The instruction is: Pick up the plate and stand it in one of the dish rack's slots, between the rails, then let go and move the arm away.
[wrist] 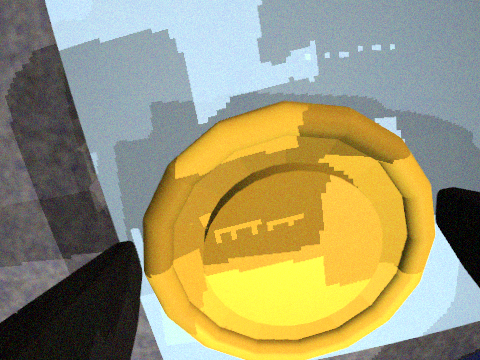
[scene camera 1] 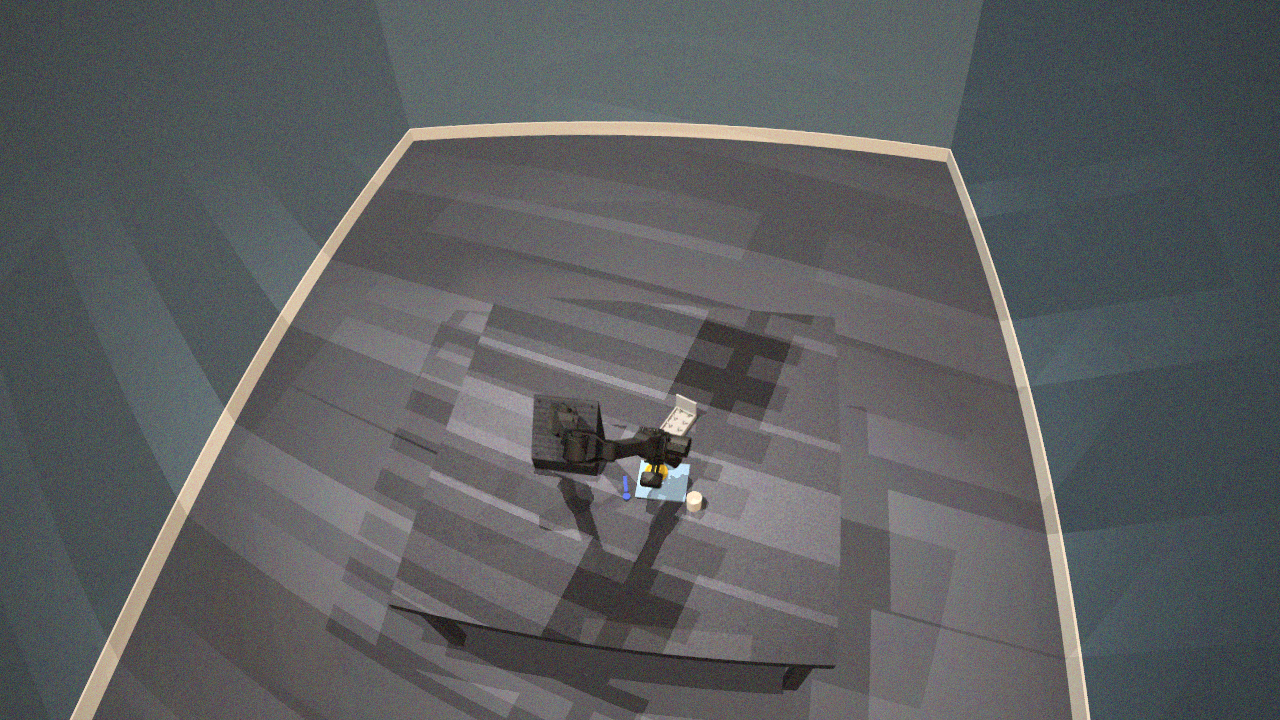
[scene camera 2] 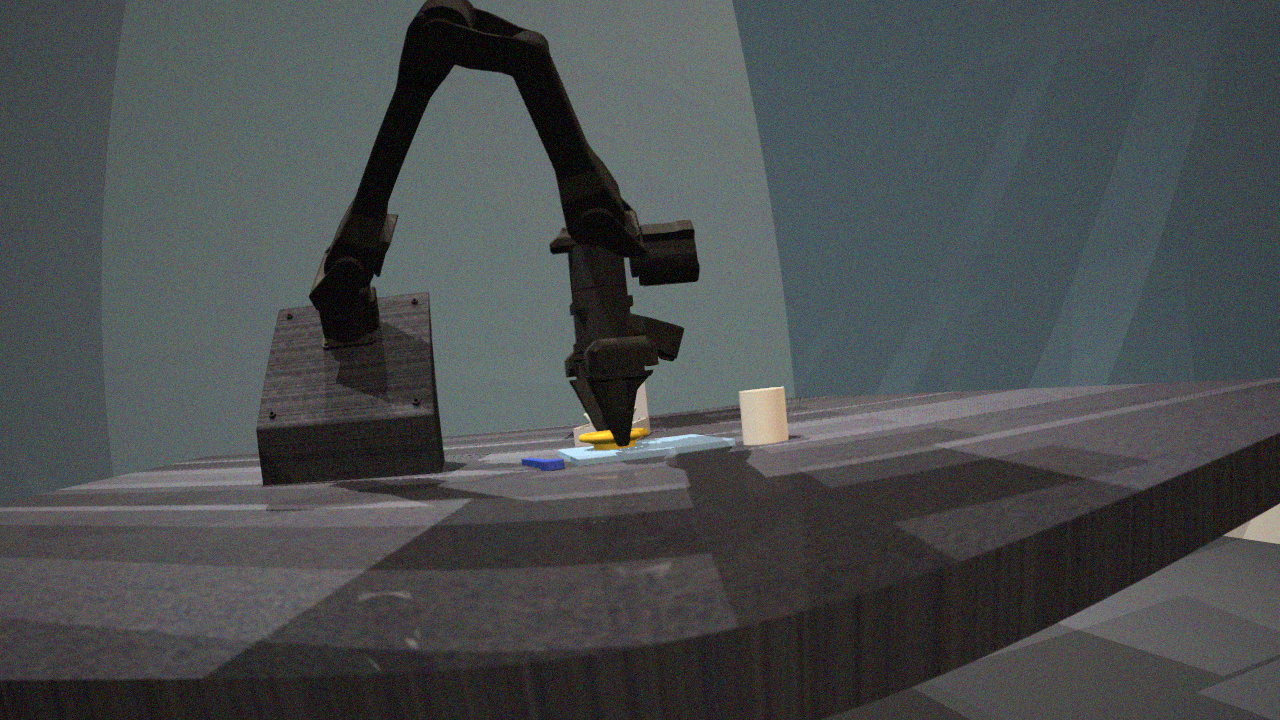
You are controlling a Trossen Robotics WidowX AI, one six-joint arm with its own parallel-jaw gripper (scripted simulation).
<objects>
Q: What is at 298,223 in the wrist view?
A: A yellow plate.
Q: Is my gripper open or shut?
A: Open.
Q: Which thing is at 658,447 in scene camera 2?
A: A light blue mat.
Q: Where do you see a dish rack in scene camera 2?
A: At 641,416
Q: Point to a yellow plate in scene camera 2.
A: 603,440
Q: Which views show my gripper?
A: The wrist view, scene camera 1 and scene camera 2: all of them.
</objects>
